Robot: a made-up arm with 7 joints.
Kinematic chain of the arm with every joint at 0, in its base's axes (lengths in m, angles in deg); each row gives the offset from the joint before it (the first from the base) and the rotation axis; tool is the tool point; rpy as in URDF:
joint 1: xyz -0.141 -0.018 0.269 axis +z
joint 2: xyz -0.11 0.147 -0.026 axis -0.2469 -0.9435 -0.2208
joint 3: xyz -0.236 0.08 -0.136 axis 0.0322 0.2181 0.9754
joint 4: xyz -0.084 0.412 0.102 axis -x
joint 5: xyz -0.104 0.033 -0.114 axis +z
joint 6: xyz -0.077 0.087 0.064 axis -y
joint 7: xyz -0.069 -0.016 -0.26 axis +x
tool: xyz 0.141 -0.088 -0.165 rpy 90 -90 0
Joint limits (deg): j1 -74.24..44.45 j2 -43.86..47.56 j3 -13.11..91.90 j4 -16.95..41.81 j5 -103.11..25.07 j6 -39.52..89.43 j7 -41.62..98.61
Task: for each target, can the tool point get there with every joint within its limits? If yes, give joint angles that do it. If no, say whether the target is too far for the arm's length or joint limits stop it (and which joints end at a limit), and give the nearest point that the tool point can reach.
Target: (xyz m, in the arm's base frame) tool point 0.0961 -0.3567 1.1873
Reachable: no: joint limits stop it (at a limit: joint 1, joint 2, joint 4, joint 5, joint 6) | nearest point -0.2547 -0.3248 0.6836 | short by 0.615 m
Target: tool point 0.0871 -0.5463 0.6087
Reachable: no: joint limits stop it (at a limit: joint 1, joint 2, joint 3, joint 4, joint 5, joint 7) | nearest point -0.2058 -0.3313 0.6329 | short by 0.364 m
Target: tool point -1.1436 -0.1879 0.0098
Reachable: yes | joints 17.96 -14.88 66.01 33.06 -36.78 -28.02 72.78
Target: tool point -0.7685 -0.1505 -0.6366
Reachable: yes | joints 30.43 38.33 55.45 7.58 2.54 -21.91 48.39
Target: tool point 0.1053 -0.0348 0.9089
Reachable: no: joint limits stop it (at a limit: joint 1, joint 2, joint 4, joint 6) | nearest point -0.0621 0.2254 0.6606 | short by 0.397 m
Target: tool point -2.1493 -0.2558 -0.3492
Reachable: no: too far | nearest point -1.4476 -0.1727 -0.1301 | short by 0.740 m
